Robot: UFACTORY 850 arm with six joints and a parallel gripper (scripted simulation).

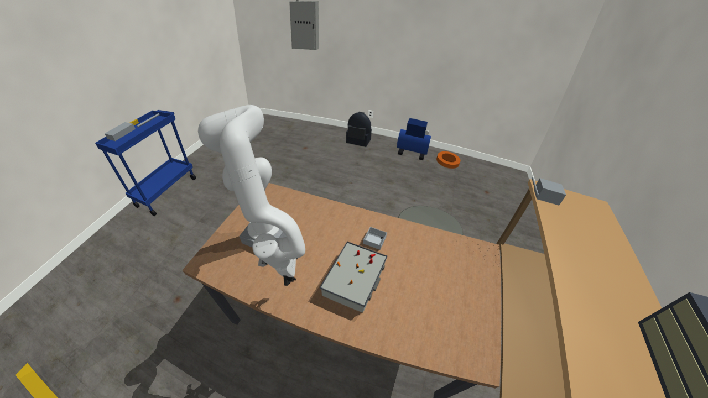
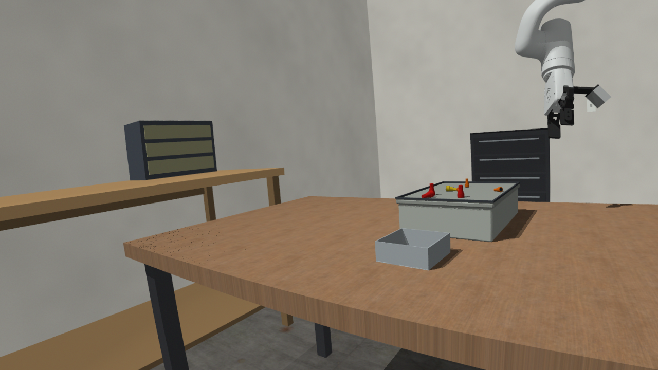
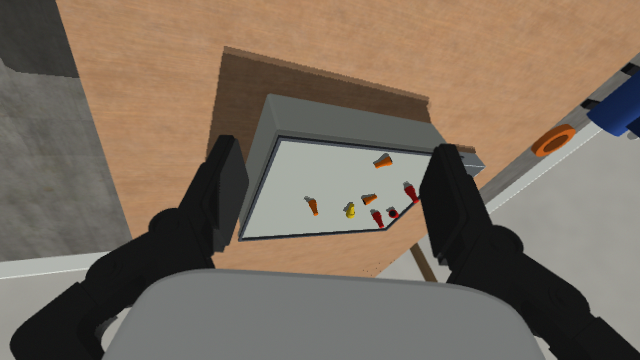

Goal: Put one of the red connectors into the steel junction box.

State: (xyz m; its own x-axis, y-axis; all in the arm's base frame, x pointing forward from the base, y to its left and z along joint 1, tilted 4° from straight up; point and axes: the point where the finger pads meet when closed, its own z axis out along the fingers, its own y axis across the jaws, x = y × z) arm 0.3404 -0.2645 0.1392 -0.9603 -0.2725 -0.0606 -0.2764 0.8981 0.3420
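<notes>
My hand is 260 mm short of the yellow connector, 170 mm to the right of it and 130 mm above it. Also, from my hand: grey tool case (230 mm ahead, 160 mm to the left, 160 mm below).
</notes>
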